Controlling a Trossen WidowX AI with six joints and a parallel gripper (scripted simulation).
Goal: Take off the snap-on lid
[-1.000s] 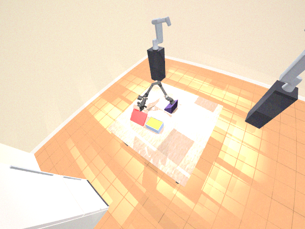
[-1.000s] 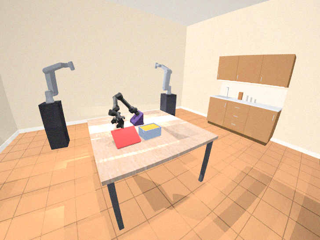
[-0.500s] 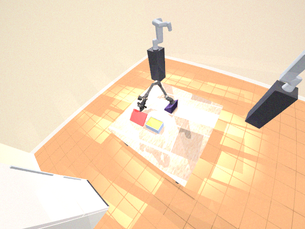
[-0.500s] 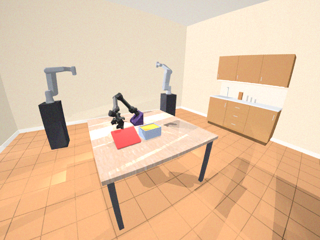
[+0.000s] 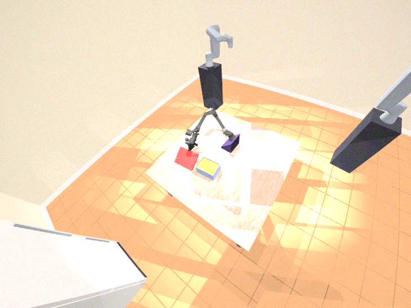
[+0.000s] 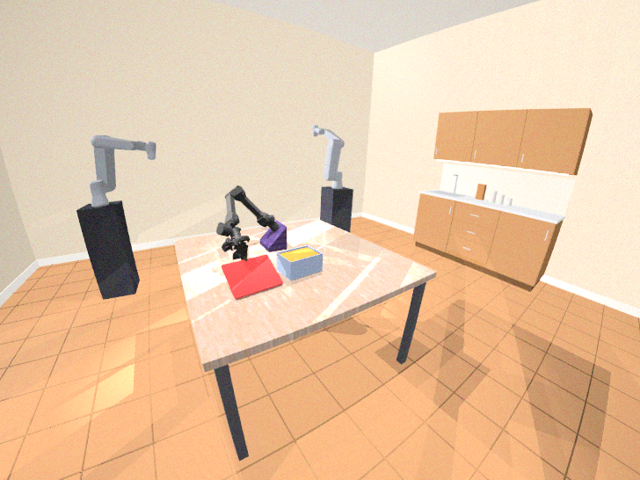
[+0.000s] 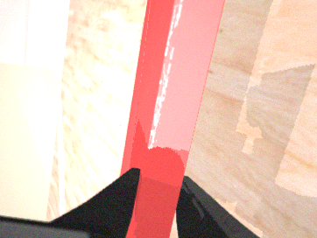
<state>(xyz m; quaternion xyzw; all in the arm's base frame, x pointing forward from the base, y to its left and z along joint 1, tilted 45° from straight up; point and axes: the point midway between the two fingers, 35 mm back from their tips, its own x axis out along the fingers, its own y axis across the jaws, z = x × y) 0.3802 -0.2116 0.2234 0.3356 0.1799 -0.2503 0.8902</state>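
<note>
The red lid is 7 cm ahead of my gripper tip, 4 cm below it and 1 cm to the left of it. Also, from my gripper tip: pale blue storage box (29 cm to the left, 5 cm below, 2 cm ahead).
</note>
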